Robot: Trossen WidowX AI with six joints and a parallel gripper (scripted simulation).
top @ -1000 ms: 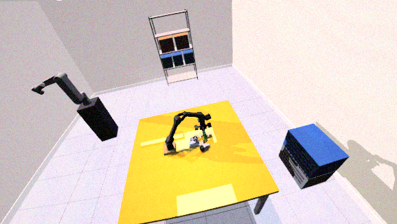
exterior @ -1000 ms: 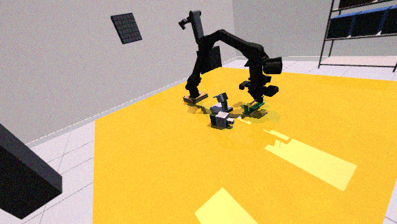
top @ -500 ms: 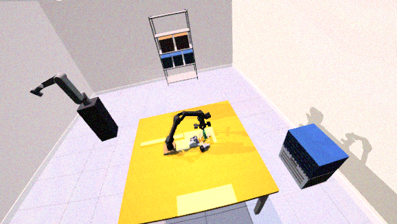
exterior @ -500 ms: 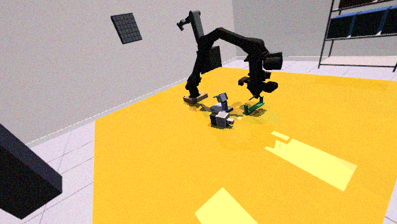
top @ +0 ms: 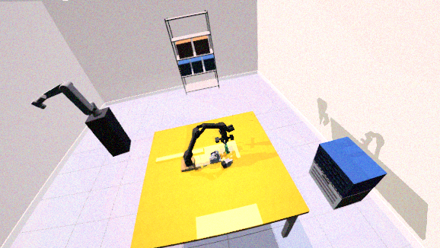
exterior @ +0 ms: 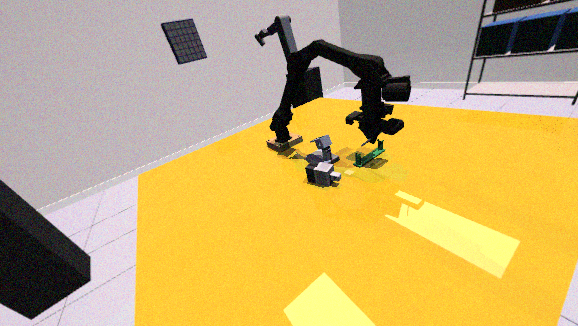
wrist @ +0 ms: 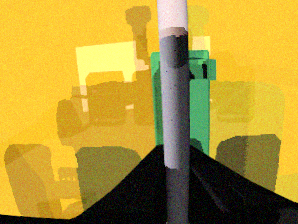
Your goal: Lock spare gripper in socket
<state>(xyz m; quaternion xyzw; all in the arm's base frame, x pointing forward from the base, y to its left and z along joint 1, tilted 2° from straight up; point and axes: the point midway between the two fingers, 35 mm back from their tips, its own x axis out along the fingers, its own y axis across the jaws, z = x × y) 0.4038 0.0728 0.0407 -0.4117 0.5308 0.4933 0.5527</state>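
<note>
Right now my gripper tip is 30 mm to the left of the green cradle and 20 mm above it. From my gripper tip the other things lie so: spare gripper: 220 mm to the right, 60 mm behind, 20 mm below; then mount: 140 mm behind, 110 mm to the right, 10 mm above.
</note>
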